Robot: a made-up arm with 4 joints.
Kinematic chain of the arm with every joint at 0, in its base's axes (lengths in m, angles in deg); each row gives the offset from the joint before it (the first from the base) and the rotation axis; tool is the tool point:
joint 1: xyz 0 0 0.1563 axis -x
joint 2: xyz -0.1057 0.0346 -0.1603 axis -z
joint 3: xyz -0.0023 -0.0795 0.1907 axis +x
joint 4: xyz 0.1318 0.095 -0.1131 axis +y
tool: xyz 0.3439 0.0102 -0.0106
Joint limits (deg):
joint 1: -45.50..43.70
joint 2: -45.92..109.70
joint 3: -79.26..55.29
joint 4: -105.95..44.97
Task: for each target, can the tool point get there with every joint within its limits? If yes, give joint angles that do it. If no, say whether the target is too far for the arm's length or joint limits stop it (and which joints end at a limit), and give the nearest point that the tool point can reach.
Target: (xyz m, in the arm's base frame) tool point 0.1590 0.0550 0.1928
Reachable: yes | joints 27.21 39.00 -58.30 -78.71
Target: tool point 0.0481 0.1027 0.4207
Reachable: yes | joints 25.30 -20.08 30.08 -92.41
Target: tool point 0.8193 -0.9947 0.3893
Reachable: no: too far | nearest point 0.2729 -0.3859 0.2467 | short by 0.830 m
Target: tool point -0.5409 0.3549 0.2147
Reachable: no: joint limits stop it (at a limit: joint 1, joint 2, joint 3, joint 4) | nearest point -0.3100 0.2107 0.2903 | short by 0.283 m
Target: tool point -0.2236 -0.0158 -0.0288
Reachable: no: joint limits stop it (at a limit: joint 1, joint 2, joint 3, joint 4) | nearest point -0.1868 0.1053 0.0116 | short by 0.133 m
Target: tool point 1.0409 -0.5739 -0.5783
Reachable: no: too far | nearest point 0.3342 -0.2057 -0.1070 | short by 0.926 m
